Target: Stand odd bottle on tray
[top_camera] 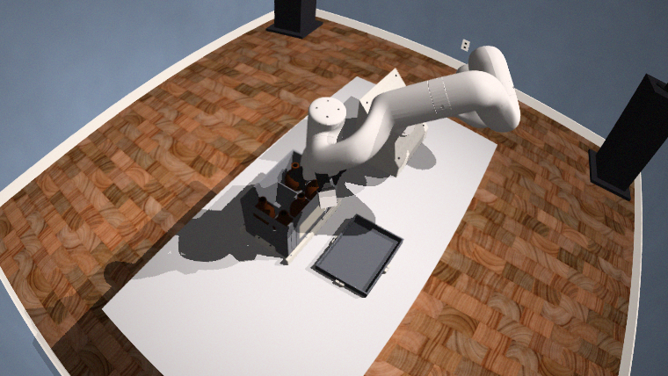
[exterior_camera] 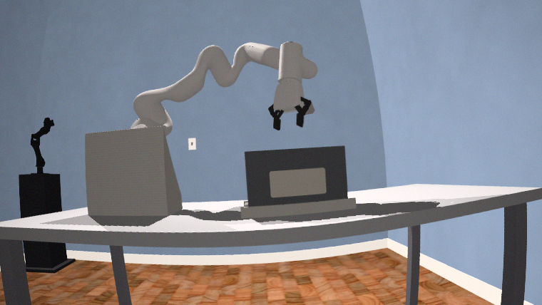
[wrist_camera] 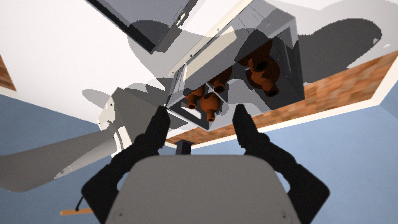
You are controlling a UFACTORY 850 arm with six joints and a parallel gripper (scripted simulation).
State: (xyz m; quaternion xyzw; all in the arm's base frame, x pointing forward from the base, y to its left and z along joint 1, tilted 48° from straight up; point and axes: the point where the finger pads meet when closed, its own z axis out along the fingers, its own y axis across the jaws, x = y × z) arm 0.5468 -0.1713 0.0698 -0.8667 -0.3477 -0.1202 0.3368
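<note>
Right now the dark grey crate is 20 mm behind my hand, 110 mm to the right of it and 190 mm below it. Round my hand: dark tray 170 mm to the left, 260 mm below; bottle 70 mm ahead, 80 mm to the right, 180 mm below.
</note>
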